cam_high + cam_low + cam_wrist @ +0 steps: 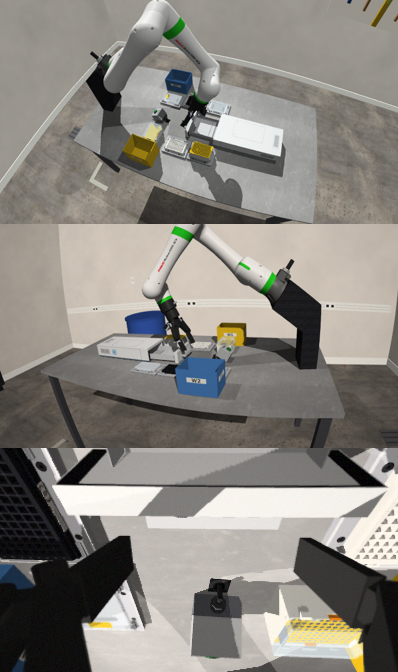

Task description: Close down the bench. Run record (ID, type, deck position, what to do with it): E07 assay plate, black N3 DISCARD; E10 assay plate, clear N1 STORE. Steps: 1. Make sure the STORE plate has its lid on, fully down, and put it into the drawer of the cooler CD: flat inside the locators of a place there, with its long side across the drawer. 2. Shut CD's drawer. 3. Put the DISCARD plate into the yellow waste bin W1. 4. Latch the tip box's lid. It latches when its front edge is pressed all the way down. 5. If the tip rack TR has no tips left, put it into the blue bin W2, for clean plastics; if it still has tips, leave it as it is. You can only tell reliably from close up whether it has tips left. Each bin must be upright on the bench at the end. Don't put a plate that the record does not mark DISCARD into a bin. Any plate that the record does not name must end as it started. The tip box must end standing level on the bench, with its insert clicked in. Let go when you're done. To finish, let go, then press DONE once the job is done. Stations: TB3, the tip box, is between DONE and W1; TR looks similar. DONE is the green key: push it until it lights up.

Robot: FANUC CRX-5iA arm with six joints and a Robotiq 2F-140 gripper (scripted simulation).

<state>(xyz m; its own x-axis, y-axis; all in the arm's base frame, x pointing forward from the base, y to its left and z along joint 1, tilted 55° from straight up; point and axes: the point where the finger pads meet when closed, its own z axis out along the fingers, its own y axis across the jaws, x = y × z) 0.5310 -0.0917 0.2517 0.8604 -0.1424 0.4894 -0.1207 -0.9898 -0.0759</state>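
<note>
Now: hand 21 cm to the right of the clear lid, 15 cm past it and 7 cm above it. Round my hand: cooler drawer: 16 cm ahead, 5 cm below, 3 cm to the right; black assay plate: 19 cm to the left, 7 cm below, 3 cm ahead; white plate: 18 cm to the right, 7 cm below, 4 cm behind.
</note>
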